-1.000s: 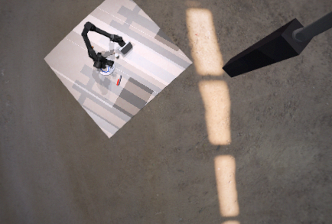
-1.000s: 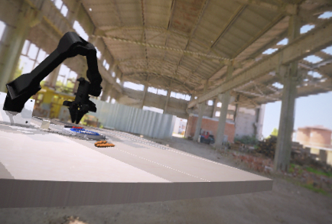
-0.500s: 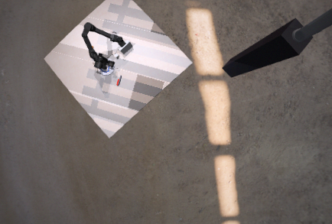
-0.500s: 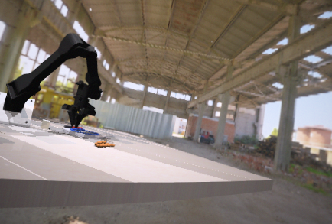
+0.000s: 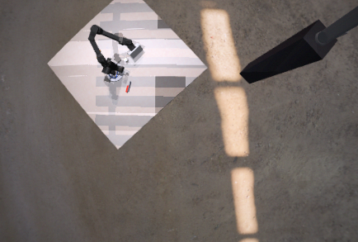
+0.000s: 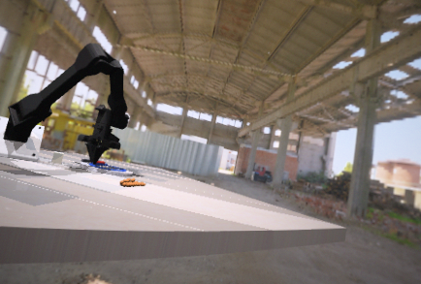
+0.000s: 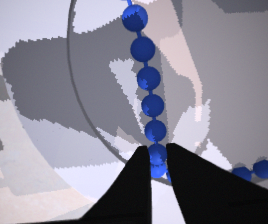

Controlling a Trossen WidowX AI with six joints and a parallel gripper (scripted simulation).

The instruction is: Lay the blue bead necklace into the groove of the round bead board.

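Now: gripper tip 5 cm short of the round white bead board, 2 cm to the left of it and 1 cm above it. The rest, counted from my gripper tip: small white block 13 cm behind, 1 cm to the right; red pen-like object 7 cm ahead, 21 cm to the left, 1 cm below.
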